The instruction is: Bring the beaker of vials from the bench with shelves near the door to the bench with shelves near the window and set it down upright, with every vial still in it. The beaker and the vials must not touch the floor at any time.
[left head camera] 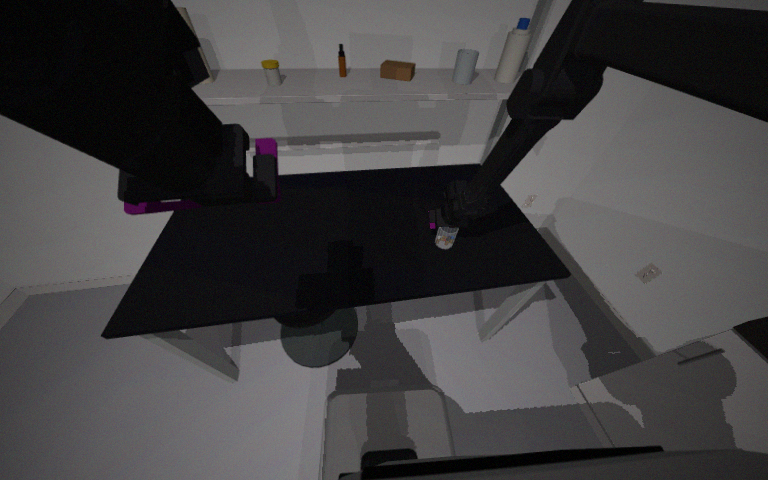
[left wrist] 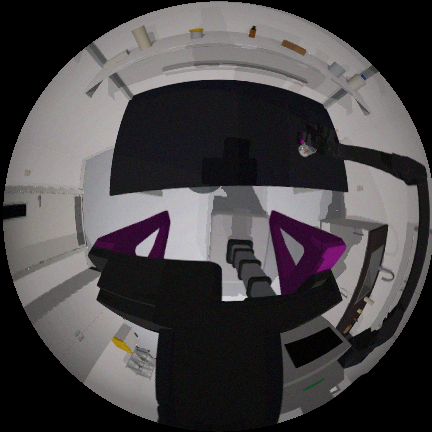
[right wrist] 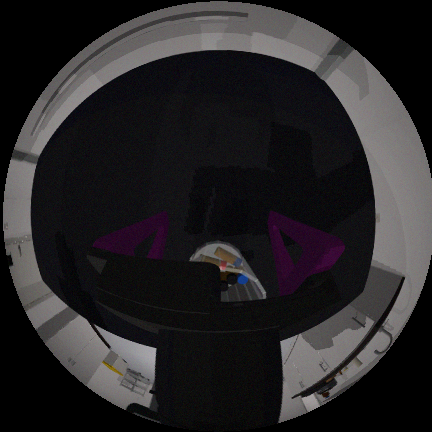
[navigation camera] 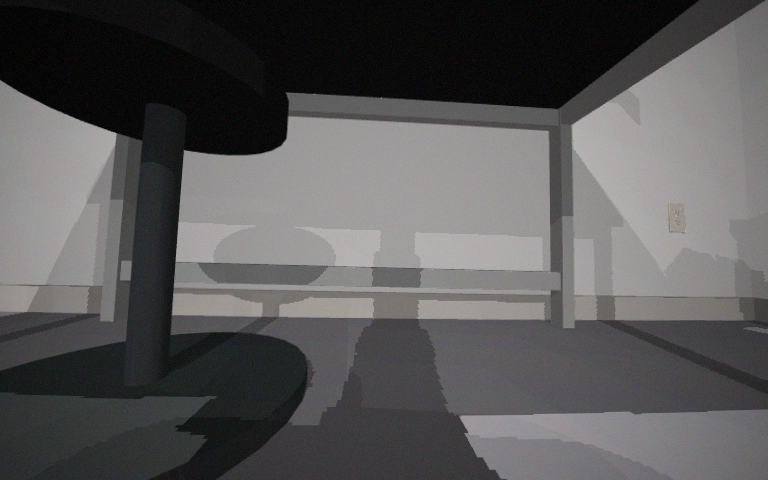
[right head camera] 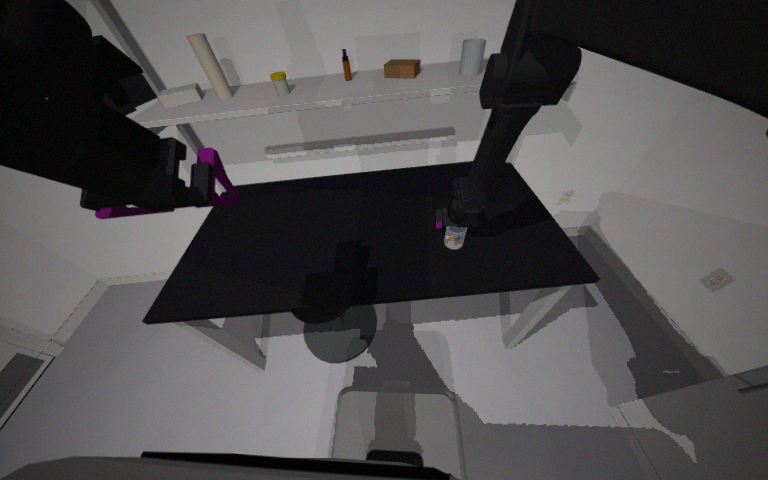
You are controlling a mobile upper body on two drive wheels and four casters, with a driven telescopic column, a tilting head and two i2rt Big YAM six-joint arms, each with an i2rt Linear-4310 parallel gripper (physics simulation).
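Observation:
The clear beaker of vials (left head camera: 446, 238) (right head camera: 454, 238) (left wrist: 306, 150) (right wrist: 230, 272) stands on the black bench (left head camera: 271, 249) (right head camera: 283, 243) (left wrist: 165, 140) (right wrist: 115, 150), right of its middle in the head views. Vials with blue, black and red parts lean inside it. My right gripper (left head camera: 442, 226) (right wrist: 217, 216) is open just behind the beaker in the head views. In the right wrist view the beaker shows low between the spread fingers, partly hidden by the gripper body. My left gripper (right head camera: 164, 206) (left wrist: 219, 215) is open and empty, held high at the left, away from the beaker.
A wall shelf (left head camera: 317, 87) (right head camera: 317, 99) above the bench carries a yellow-lidded jar (left head camera: 271, 73), an orange bottle (left head camera: 342, 65), a brown box (left head camera: 397, 70) and a grey cylinder (left head camera: 465, 66). A round stool (left head camera: 320, 339) (navigation camera: 152, 254) stands at the bench's front edge.

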